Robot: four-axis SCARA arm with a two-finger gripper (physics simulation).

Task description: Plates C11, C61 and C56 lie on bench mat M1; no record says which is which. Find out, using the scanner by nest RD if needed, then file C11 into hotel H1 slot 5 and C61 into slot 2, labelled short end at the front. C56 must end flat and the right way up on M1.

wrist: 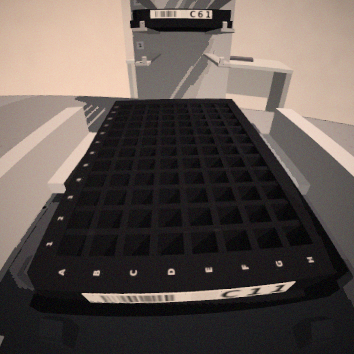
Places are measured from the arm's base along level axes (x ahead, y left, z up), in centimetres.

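Pixels of known places: gripper, fingertip midpoint: (178,122).
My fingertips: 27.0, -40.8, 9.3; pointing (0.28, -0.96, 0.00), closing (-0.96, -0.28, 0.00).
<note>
Behind a point stands the place of what it marks, as x, y, z.
Plate C11 (172,187) @(25.8, -36.0, 8.9) is black, flat and wells up, with its labelled short end nearest the camera. My gripper (178,122) @(27.0, -40.8, 9.3) is shut on plate C11 by its two long sides. Below the plate is a dark surface with blocky corner shapes; I cannot tell whether the plate touches it. Plate C61 (175,24) @(30.0, -49.9, 14.4) sits level on ledges in the hotel (175,45) @(33.8, -62.2, 12.3) at the top of the view, its label facing me. A small digit below it is too blurred to read surely. Plate C56 and mat M1 do not show as such.
Below C61, a pair of empty hotel ledges (144,61) @(32.5, -48.8, 11.5) (218,61) @(26.4, -51.7, 11.4) sticks out towards me. A pale side table (260,65) with a dark flat item (241,59) stands behind on the right. The gripper's broad pale fingers flank the plate.
</note>
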